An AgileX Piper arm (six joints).
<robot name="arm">
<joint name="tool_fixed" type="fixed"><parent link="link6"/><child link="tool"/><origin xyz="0 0 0" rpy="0 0 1.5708"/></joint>
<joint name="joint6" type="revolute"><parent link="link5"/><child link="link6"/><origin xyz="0 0.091 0" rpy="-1.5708 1.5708 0"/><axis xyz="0 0 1"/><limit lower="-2.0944" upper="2.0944"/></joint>
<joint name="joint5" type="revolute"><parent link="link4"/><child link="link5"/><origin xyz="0 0 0" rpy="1.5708 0 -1.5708"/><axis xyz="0 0 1"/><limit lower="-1.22" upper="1.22"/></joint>
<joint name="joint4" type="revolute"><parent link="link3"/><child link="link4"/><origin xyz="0.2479 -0.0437 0" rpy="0.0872 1.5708 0"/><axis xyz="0 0 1"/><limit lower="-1.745" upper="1.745"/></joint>
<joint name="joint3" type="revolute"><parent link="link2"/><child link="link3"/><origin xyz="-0.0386 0.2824 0" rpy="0 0 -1.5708"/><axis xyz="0 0 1"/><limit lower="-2.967" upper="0"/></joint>
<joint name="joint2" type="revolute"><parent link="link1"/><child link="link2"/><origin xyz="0 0 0" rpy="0 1.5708 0"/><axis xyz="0 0 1"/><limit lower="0" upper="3.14"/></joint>
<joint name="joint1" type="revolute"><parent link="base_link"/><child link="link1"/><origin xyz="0 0 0.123" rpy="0 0 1.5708"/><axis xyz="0 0 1"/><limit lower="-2.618" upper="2.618"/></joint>
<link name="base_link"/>
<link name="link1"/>
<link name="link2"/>
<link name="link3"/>
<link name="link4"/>
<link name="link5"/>
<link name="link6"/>
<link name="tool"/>
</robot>
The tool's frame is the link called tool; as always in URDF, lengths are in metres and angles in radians.
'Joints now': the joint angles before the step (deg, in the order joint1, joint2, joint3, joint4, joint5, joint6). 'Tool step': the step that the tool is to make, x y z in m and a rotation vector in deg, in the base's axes. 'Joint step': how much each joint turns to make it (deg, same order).
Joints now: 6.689 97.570 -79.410 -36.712 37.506 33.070
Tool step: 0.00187 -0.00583 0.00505 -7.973 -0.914 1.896
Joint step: 0.000 0.000 -0.001 -8.209 0.004 -0.047
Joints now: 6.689 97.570 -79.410 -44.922 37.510 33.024
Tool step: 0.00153 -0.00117 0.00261 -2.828 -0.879 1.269
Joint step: -0.001 -0.001 0.001 -3.124 -0.790 0.000
